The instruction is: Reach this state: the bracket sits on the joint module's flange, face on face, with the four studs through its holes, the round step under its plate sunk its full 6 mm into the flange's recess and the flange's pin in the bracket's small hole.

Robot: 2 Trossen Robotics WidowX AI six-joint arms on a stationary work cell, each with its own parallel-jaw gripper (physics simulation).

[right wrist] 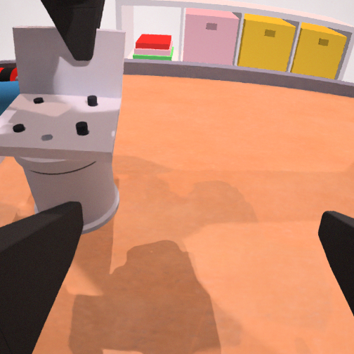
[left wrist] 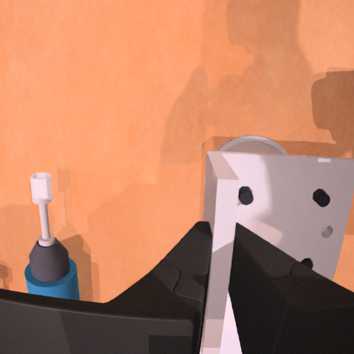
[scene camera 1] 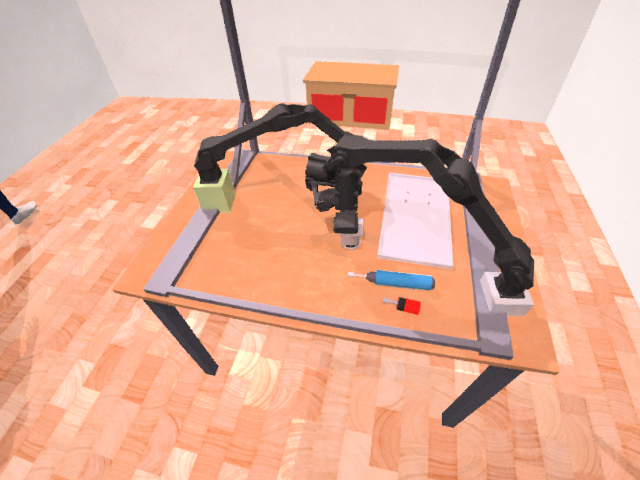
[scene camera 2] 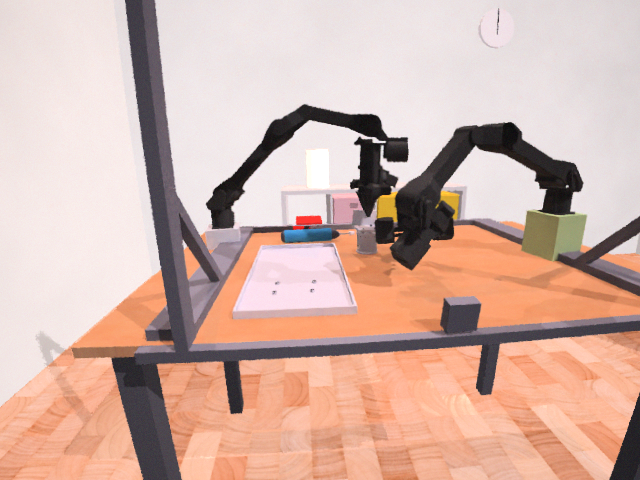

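Pixels of known places: left gripper, fingertip midpoint: (scene camera 2: 367, 216); left arm's base at its link origin: (scene camera 1: 508, 287) (scene camera 2: 223, 226); right arm's base at its link origin: (scene camera 1: 211, 177) (scene camera 2: 556, 212).
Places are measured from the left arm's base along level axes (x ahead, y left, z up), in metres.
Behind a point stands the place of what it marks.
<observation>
The grey L-shaped bracket (scene camera 1: 360, 227) @[x 0.386, y -0.164, z 0.043 m] (scene camera 2: 363, 221) @[x 0.410, y -0.170, z 0.023 m] (left wrist: 280, 175) (right wrist: 62, 112) lies plate-down on the upright joint module (scene camera 1: 350, 241) @[x 0.412, y -0.171, z -0.025 m] (scene camera 2: 367, 242) @[x 0.402, y -0.226, z -0.025 m] (left wrist: 252, 142) (right wrist: 75, 190). Black stud ends stand up through its corner holes in the right wrist view. The small hole shows grey inside. No clear gap shows under the plate, but the step and recess are hidden, so full depth cannot be told. My left gripper (scene camera 2: 367, 212) @[x 0.424, y -0.167, z 0.036 m] (left wrist: 215, 233) is shut on the bracket's upright wall from above. My right gripper (scene camera 2: 397, 237) @[x 0.481, y -0.284, z 0.012 m] (right wrist: 204, 219) is open and empty, beside the module.
A blue driver (scene camera 1: 403, 279) @[x 0.268, y -0.033, z -0.021 m] (scene camera 2: 308, 235) @[x 0.265, y -0.063, z -0.034 m] (left wrist: 52, 285) and a red-handled tool (scene camera 1: 409, 305) @[x 0.259, y 0.044, z -0.028 m] lie near the module. A white tray (scene camera 1: 387, 219) @[x 0.288, y -0.302, z -0.055 m] (scene camera 2: 248, 289) @[x 0.074, y -0.399, z -0.055 m] holds several small nuts. A dark block (scene camera 2: 461, 315) @[x 0.393, y -0.663, z -0.023 m] stands at the table edge. My arms are close together above the module.
</observation>
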